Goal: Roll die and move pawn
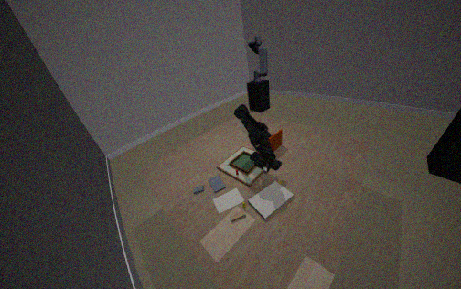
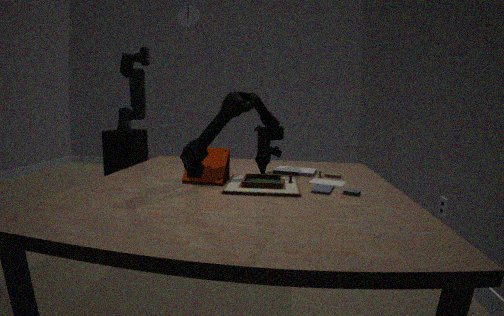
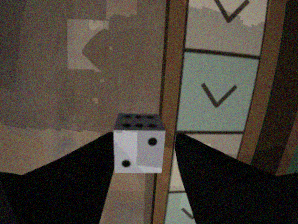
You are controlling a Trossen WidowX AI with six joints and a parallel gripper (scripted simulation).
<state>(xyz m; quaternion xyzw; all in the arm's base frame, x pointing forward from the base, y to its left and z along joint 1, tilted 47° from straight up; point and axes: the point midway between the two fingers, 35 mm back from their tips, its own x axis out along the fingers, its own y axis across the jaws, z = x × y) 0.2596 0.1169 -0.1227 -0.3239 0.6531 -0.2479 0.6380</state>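
My gripper tip is now 13 cm short of the red pawn, 11 cm to the left of it and 2 cm below it. Also, from my gripper tip: white die right at my gripper tip; then green dice tray 2 cm ahead, 15 cm to the right.
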